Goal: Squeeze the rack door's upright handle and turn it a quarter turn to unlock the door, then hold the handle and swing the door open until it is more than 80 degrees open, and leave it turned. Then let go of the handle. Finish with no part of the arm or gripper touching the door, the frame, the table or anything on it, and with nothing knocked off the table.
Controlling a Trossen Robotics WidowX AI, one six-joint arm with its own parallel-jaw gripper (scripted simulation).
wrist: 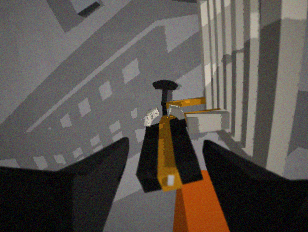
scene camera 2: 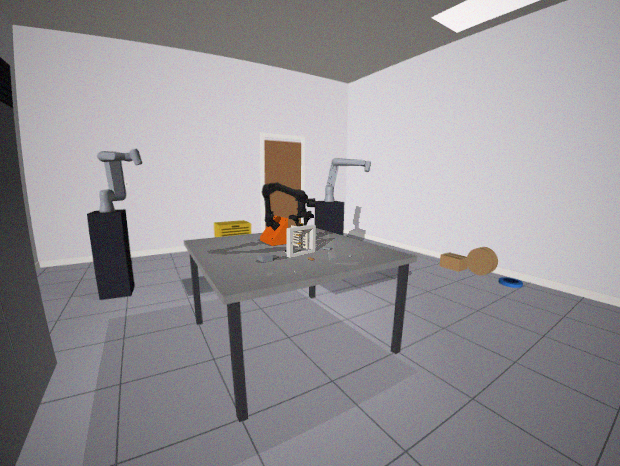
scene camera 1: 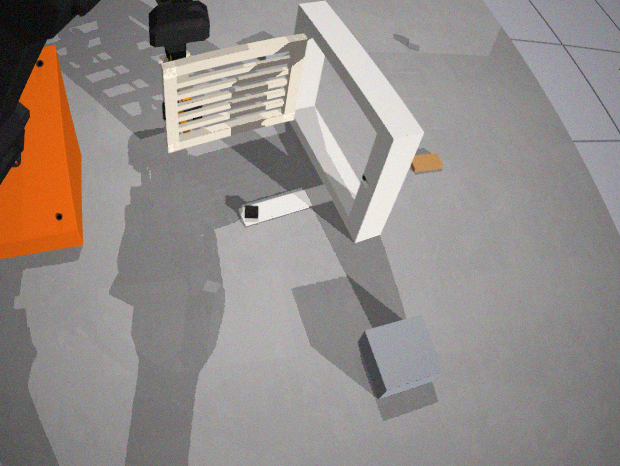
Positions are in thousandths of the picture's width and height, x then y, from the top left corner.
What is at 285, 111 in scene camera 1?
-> My gripper.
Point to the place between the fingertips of my gripper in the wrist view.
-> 537, 623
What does my gripper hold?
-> Nothing.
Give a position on a slatted rack door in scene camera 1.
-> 283, 166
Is my gripper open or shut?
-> Open.
